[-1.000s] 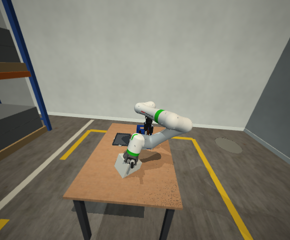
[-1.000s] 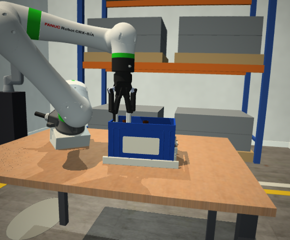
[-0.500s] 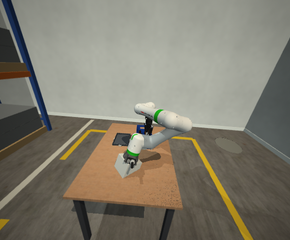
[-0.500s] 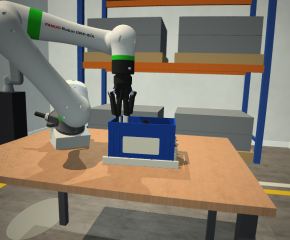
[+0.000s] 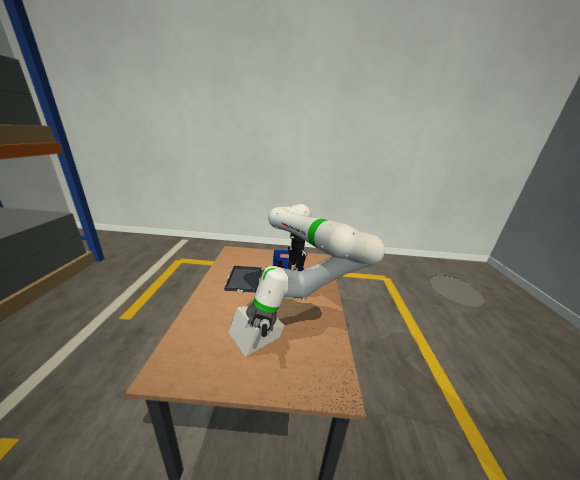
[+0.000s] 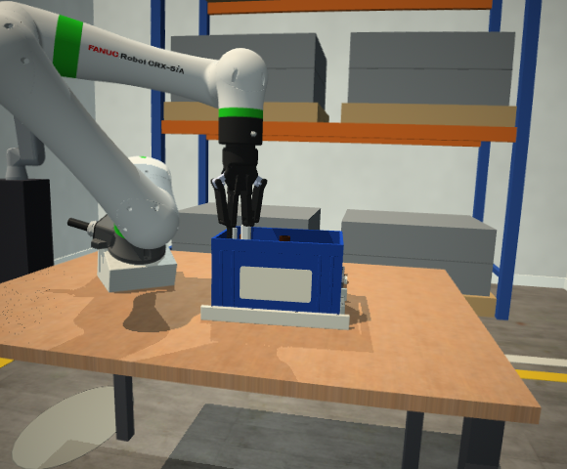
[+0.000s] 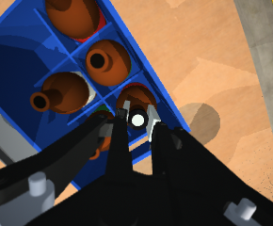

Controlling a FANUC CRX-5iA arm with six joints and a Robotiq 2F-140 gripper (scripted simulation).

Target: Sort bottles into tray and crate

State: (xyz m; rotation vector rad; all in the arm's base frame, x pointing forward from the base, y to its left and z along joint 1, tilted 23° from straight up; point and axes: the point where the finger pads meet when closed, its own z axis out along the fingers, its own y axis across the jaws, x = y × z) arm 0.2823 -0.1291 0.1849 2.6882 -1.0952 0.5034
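My gripper is now 70 mm above the brown capped bottle. From my hand the other things lie so: blue crate (90 mm ahead, 40 mm to the left, 80 mm below); dark tray (120 mm ahead, 320 mm to the left, 150 mm below); open bottle (90 mm ahead, 90 mm to the left, 70 mm below).
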